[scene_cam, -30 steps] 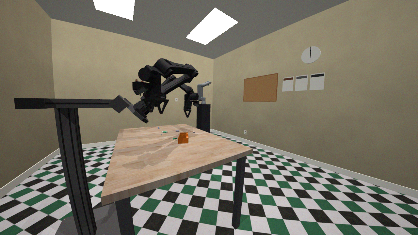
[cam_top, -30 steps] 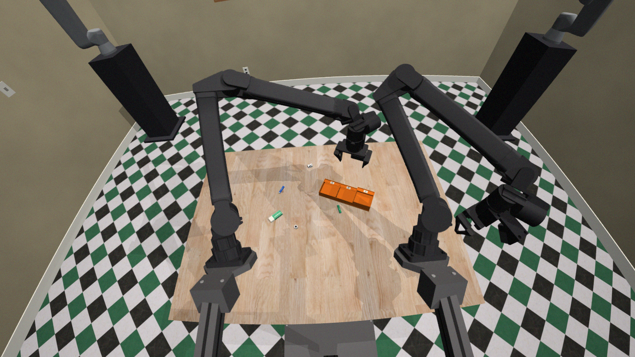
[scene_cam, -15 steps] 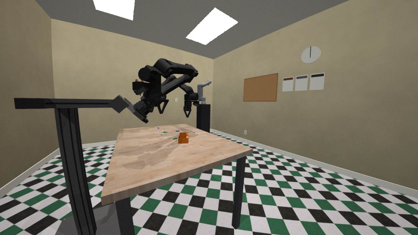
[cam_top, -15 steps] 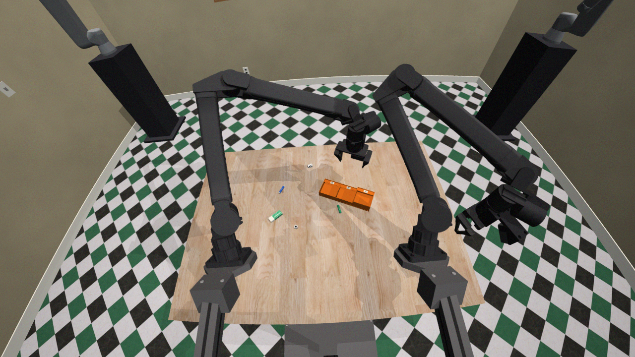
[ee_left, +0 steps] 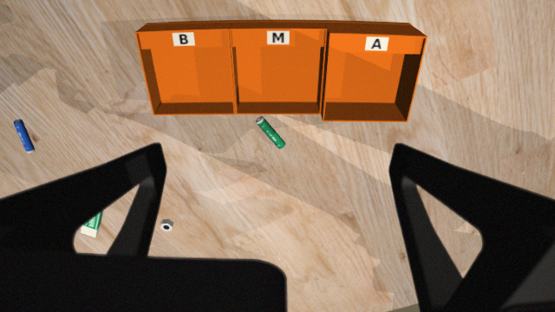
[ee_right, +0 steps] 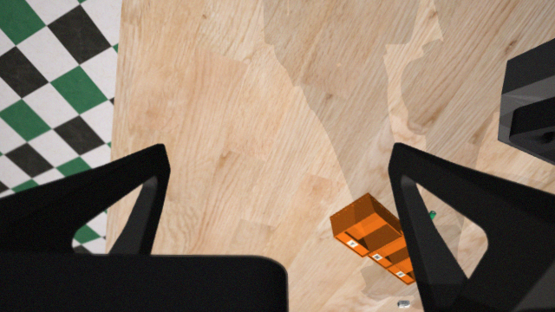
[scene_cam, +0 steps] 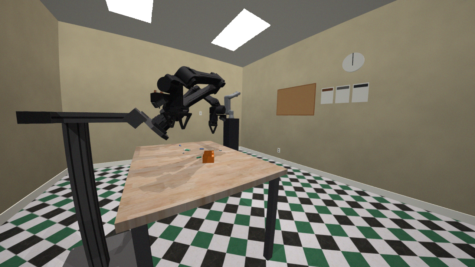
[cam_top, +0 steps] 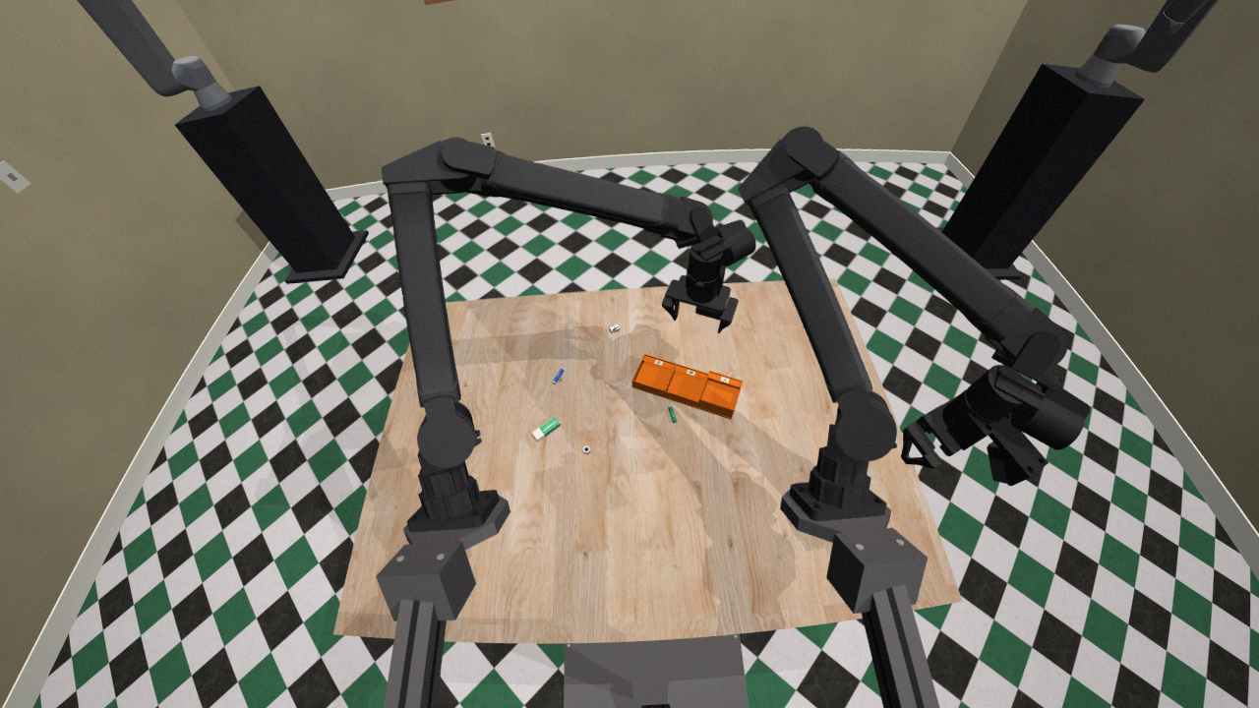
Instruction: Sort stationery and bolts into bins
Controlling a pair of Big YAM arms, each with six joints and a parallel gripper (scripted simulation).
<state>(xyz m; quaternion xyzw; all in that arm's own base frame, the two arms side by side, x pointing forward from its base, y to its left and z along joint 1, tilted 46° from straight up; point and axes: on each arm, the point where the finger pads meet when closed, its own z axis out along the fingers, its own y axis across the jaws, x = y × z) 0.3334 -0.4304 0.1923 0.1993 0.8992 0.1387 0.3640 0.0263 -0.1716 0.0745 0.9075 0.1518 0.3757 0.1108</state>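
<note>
The eraser is 350 mm to the left of my left hand, 210 mm below it and 140 mm behind it. The rest, counted from my left hand: hex nut: 250 mm to the left, 210 mm below, 190 mm behind; pencil sharpener: 210 mm below, 190 mm to the left, 160 mm ahead; green cylinder: 210 mm below, 100 mm behind, 50 mm to the left.
</note>
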